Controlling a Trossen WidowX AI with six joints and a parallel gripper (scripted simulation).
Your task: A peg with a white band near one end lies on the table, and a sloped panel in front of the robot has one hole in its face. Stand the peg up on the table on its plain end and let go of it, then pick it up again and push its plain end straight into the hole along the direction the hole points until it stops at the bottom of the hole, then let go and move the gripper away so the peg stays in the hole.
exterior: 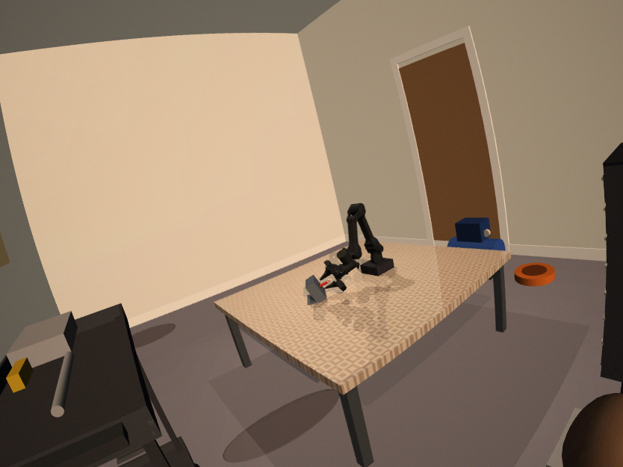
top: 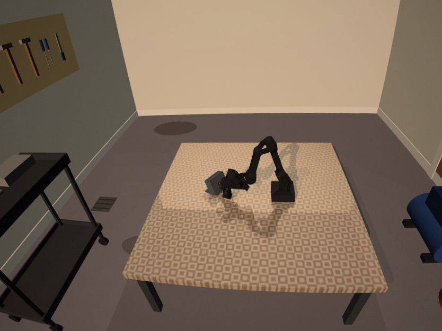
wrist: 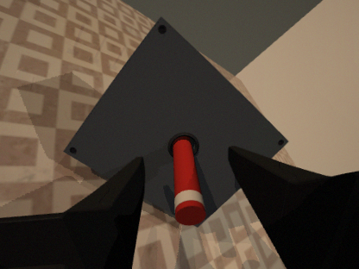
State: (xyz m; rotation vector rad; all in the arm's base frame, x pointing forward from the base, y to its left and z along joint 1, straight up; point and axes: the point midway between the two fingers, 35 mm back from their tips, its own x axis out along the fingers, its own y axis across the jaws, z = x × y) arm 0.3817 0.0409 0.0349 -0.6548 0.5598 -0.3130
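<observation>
Right now my gripper tip is 20 mm past the red peg and 10 mm to the right of it. From my gripper tip the other things lie so: grey sloped panel: 40 mm ahead, 20 mm to the right, 20 mm below.
</observation>
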